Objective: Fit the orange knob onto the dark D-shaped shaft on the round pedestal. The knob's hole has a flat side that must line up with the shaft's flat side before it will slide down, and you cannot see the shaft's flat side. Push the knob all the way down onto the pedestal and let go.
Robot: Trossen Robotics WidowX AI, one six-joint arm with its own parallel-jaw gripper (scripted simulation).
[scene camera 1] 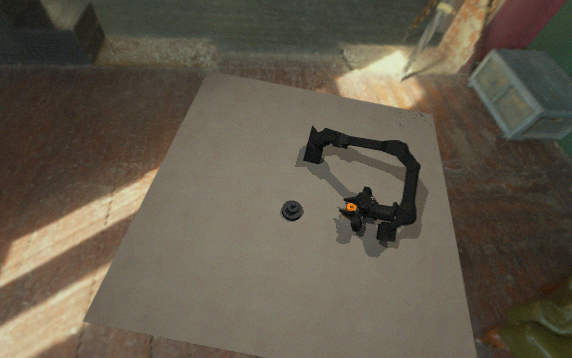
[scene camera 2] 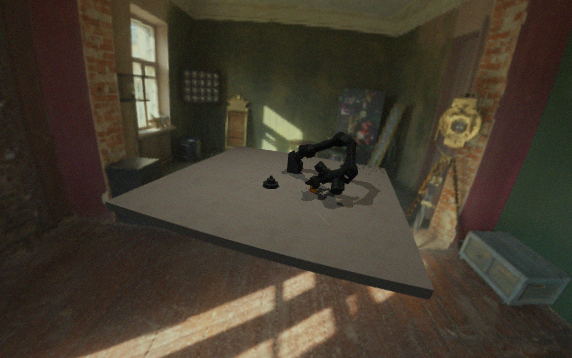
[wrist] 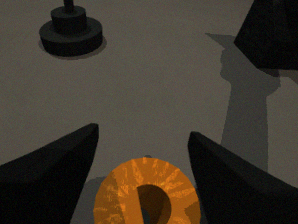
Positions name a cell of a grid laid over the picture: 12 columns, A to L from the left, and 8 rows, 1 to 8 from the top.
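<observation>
The gripper is visible in scene camera 1 (scene camera 1: H5), and the wrist view shows the gripper too (wrist: F5).
</observation>
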